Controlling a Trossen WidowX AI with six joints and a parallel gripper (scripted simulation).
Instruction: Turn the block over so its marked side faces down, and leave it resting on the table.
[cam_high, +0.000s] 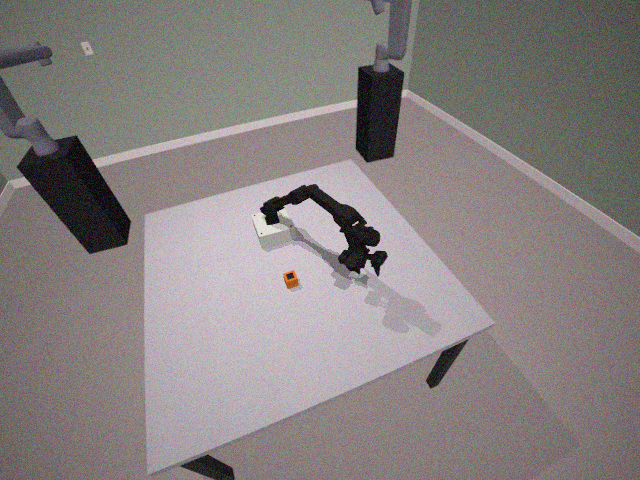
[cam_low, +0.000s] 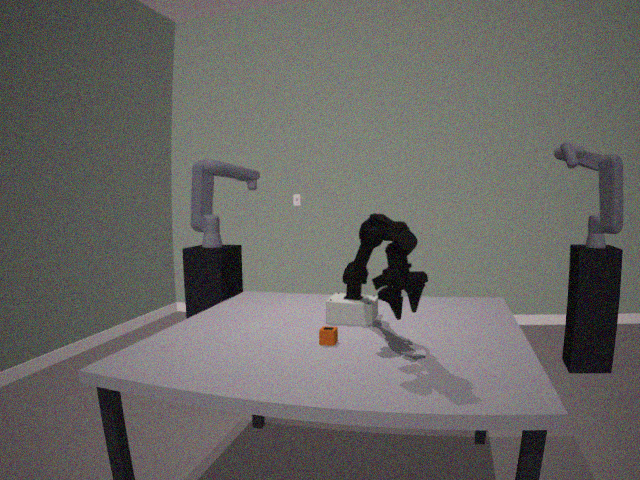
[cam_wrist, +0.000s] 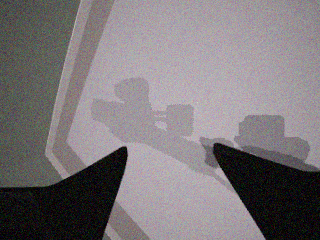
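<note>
My gripper tip is now 28 cm to the left of the orange block, 18 cm past it and 11 cm above it.
</note>
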